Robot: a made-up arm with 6 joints. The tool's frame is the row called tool.
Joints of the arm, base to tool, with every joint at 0 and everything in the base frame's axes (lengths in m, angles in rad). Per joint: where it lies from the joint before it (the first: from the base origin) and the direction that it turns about. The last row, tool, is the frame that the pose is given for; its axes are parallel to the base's.
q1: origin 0 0 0.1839 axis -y
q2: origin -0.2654 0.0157 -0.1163 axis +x
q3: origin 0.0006 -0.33 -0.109 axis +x
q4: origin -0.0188 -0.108 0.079 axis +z
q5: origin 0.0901 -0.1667 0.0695 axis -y
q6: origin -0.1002 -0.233 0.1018 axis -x
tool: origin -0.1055 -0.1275 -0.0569
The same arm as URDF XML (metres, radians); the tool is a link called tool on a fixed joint. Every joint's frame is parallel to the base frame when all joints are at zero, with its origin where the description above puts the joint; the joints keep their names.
<robot name="arm">
  <link name="base"/>
  <link name="link1"/>
  <link name="link2"/>
  <link name="link3"/>
  <link name="link4"/>
  <link name="link5"/>
  <link name="link6"/>
  <link name="tool"/>
  <joint name="q1" type="continuous">
    <parent link="base"/>
    <child link="link1"/>
    <origin xyz="0 0 0.1839" rpy="0 0 0"/>
    <axis xyz="0 -1 0"/>
  </joint>
  <joint name="q2" type="continuous">
    <parent link="link1"/>
    <child link="link2"/>
    <origin xyz="-0.2654 0.0157 -0.1163" rpy="0 0 0"/>
    <axis xyz="1 0 0"/>
  </joint>
  <joint name="q3" type="continuous">
    <parent link="link2"/>
    <child link="link3"/>
    <origin xyz="0.0006 -0.33 -0.109" rpy="0 0 0"/>
    <axis xyz="1 0 0"/>
  </joint>
  <joint name="q4" type="continuous">
    <parent link="link3"/>
    <child link="link4"/>
    <origin xyz="-0.0188 -0.108 0.079" rpy="0 0 0"/>
    <axis xyz="0 0 1"/>
  </joint>
  <joint name="q5" type="continuous">
    <parent link="link4"/>
    <child link="link5"/>
    <origin xyz="0.0901 -0.1667 0.0695" rpy="0 0 0"/>
    <axis xyz="0 -1 0"/>
  </joint>
  <joint name="q6" type="continuous">
    <parent link="link5"/>
    <child link="link6"/>
    <origin xyz="-0.1002 -0.233 0.1018" rpy="0 0 0"/>
    <axis xyz="-1 0 0"/>
  </joint>
  <joint name="tool_joint" type="fixed">
    <parent link="link6"/>
    <child link="tool"/>
    <origin xyz="-0.1055 -0.1275 -0.0569" rpy="0 0 0"/>
  </joint>
</robot>

